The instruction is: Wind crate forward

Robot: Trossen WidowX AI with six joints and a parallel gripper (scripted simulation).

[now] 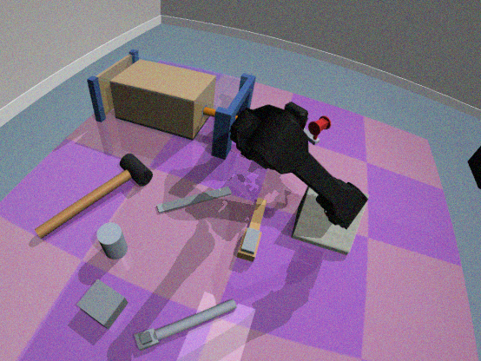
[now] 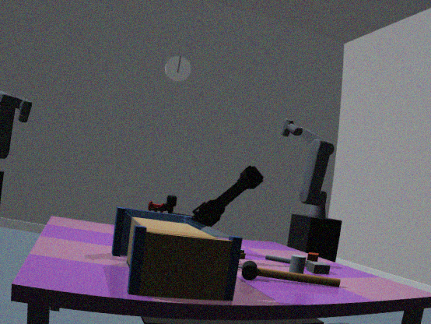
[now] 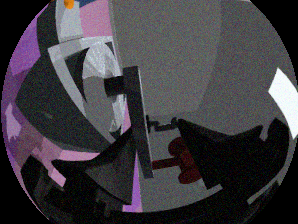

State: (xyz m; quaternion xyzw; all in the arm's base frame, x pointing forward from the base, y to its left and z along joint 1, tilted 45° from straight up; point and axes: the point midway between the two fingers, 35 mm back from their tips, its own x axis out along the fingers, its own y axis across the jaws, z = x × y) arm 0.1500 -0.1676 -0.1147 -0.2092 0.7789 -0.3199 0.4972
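My gripper tip is 20 mm to the right of the grey crank handle, 10 mm past it and 10 mm above it. The rest, counted from my gripper tip: grey winch (100 mm below, 30 mm to the right, 30 mm ahead); then blue frame (210 mm ahead, 20 mm to the right, 20 mm below); then red knob (40 mm to the left, 40 mm behind, 20 mm above).
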